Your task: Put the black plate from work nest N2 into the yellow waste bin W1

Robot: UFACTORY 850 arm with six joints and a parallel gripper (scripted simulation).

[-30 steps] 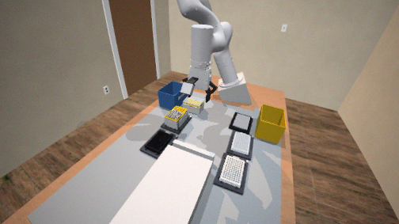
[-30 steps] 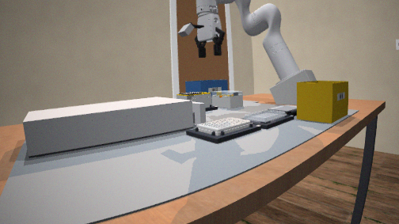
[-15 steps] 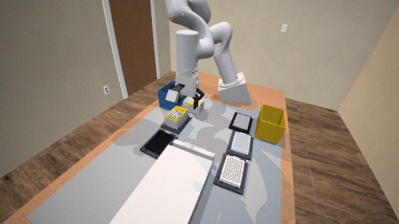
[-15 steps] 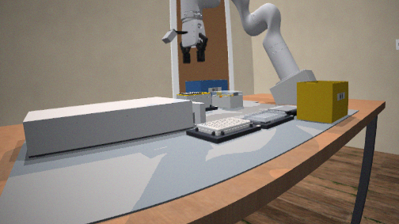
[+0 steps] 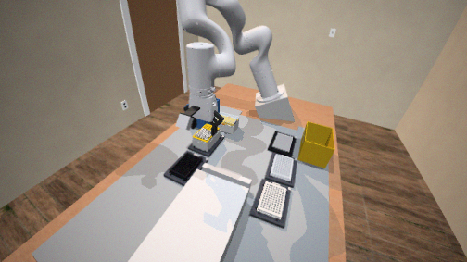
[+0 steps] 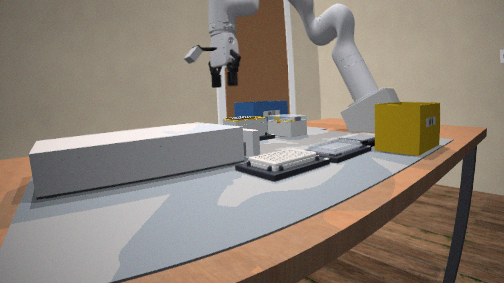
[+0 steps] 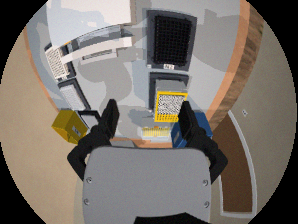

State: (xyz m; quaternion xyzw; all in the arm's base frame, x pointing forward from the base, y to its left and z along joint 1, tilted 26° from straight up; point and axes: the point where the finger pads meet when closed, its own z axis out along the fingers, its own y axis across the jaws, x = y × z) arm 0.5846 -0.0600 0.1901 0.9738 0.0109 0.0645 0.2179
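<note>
Right now my hand is 70 mm short of the black plate, 50 mm to the left of it and 170 mm above it. From my hand the other things lie so: yellow-topped tip box: 120 mm behind, 70 mm to the right, 130 mm below; then long white cooler: 250 mm ahead, 140 mm to the left, 160 mm below; then dark work nest N2: 70 mm ahead, 50 mm to the right, 180 mm below.
</note>
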